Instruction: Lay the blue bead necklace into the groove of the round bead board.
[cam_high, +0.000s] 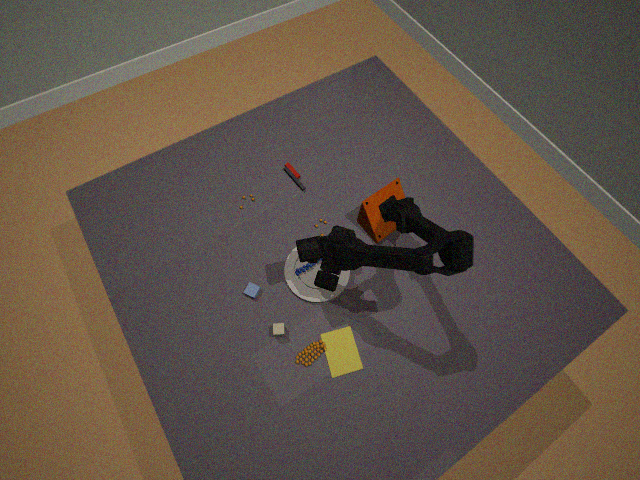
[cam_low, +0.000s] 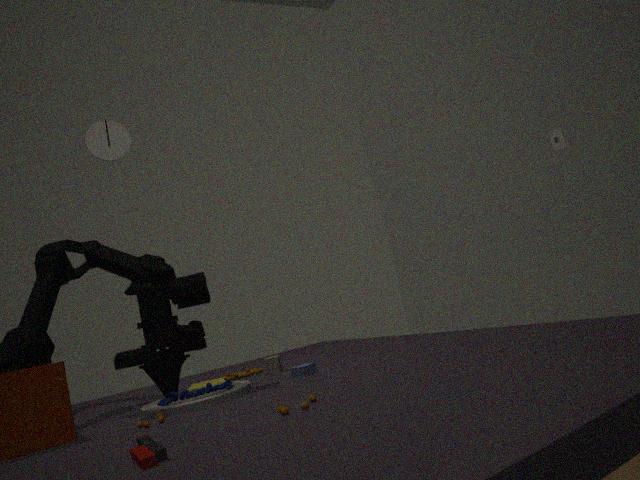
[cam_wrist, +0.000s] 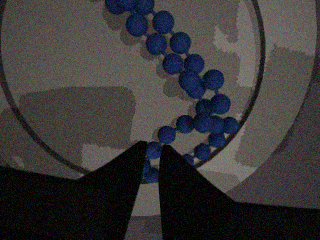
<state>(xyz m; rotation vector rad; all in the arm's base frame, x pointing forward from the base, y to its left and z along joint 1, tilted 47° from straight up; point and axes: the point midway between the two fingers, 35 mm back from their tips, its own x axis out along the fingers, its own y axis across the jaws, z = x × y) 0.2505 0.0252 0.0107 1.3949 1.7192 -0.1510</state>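
Now: gripper tip 4 cm short of the round white bead board, 2 cm to the left of it and 1 cm above it. Also, from my gripper tip: cream cube (24 cm ahead, 5 cm to the left); then yellow sheet (13 cm ahead, 20 cm to the left, 2 cm below); then light blue cube (23 cm ahead, 9 cm to the right, 1 cm below).
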